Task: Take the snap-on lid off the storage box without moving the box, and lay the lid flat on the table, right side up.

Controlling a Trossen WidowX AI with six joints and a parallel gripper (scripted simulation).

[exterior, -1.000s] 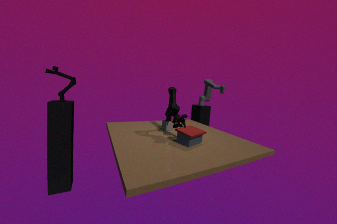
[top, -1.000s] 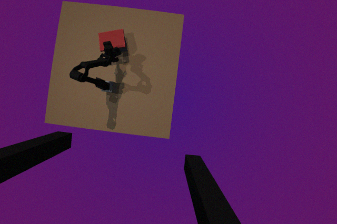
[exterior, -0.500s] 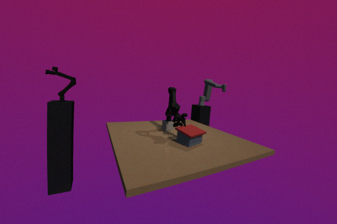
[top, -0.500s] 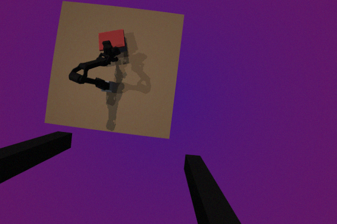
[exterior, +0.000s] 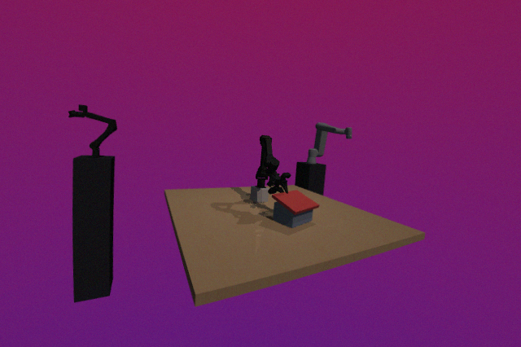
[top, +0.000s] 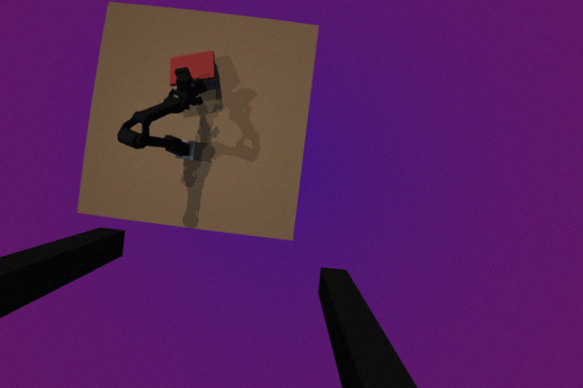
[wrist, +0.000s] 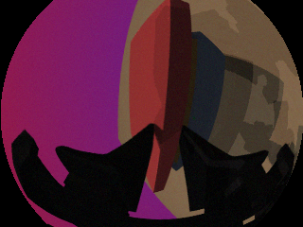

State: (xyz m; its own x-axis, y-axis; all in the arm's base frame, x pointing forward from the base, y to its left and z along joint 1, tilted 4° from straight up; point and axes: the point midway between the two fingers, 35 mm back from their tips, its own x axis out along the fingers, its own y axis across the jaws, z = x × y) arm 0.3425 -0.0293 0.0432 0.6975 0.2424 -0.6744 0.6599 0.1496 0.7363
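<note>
The red lid is 7 cm ahead of my gripper tip, 2 cm to the left of it and 2 cm below it. Round my gripper tip: blue-grey storage box (6 cm ahead, 2 cm to the left, 9 cm below).
</note>
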